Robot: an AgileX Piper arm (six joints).
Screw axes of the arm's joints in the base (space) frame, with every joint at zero. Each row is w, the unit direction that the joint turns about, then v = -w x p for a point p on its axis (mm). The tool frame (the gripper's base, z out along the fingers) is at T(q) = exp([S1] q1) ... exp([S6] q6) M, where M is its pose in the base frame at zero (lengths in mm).
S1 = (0, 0, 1, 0.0, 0.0, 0.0)
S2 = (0, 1, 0, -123.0, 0.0, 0.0)
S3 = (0, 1, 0, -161.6, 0.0, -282.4)
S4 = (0.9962, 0, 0.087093, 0.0, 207.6, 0.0)
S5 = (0, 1, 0, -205.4, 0.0, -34.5)
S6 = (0.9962, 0, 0.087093, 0.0, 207.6, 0.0)
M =
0.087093 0 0.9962 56.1
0 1 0 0.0
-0.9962 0 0.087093 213.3
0 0 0 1
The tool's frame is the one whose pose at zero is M.
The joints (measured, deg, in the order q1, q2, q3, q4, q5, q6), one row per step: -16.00, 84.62, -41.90, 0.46, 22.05, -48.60; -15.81, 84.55, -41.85, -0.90, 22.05, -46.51; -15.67, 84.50, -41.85, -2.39, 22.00, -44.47; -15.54, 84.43, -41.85, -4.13, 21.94, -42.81; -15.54, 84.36, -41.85, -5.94, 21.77, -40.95; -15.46, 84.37, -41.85, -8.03, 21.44, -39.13; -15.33, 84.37, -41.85, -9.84, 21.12, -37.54
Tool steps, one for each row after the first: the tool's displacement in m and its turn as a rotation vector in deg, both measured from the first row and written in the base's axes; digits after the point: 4 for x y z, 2 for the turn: -0.0002, 0.0002, 0.0001, -0.03, -0.02, -0.78; -0.0003, -0.0001, 0.0004, -0.20, -0.09, -1.49; -0.0004, -0.0005, 0.0008, -0.76, -0.12, -1.73; -0.0004, -0.0015, 0.0014, -1.30, -0.28, -2.21; -0.0001, -0.0024, 0.0017, -2.08, -0.49, -2.39; 0.0003, -0.0029, 0.0021, -2.74, -0.74, -2.47
